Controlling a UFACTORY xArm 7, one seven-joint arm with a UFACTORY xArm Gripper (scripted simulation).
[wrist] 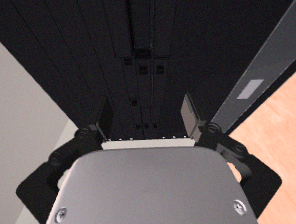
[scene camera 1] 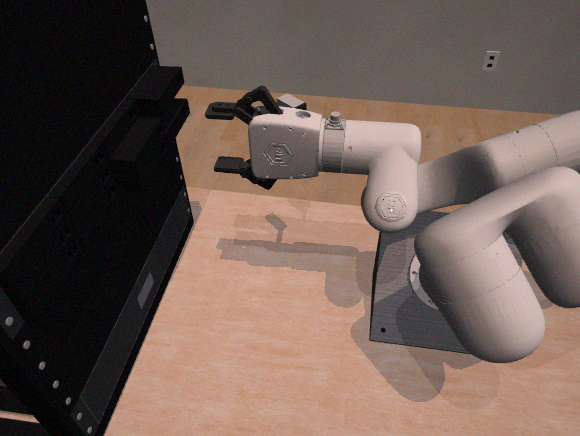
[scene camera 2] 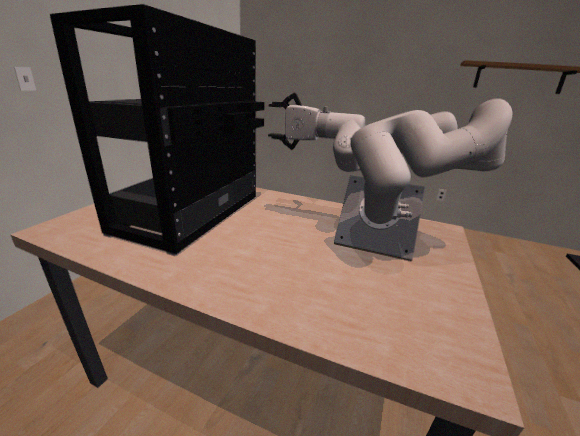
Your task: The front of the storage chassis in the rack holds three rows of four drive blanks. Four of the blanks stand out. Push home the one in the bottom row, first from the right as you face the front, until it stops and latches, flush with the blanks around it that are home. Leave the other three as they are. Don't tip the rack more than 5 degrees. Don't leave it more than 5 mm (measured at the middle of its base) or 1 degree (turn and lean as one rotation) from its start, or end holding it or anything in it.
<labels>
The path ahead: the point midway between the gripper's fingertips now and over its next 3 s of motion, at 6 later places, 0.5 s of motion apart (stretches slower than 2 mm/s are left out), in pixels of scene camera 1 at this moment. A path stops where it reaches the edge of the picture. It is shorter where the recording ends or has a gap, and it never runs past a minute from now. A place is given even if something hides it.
My gripper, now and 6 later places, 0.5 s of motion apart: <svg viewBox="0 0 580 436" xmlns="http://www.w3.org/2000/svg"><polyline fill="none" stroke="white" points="211,138 207,137 204,137 209,131 212,125 186,124 177,122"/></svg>
</labels>
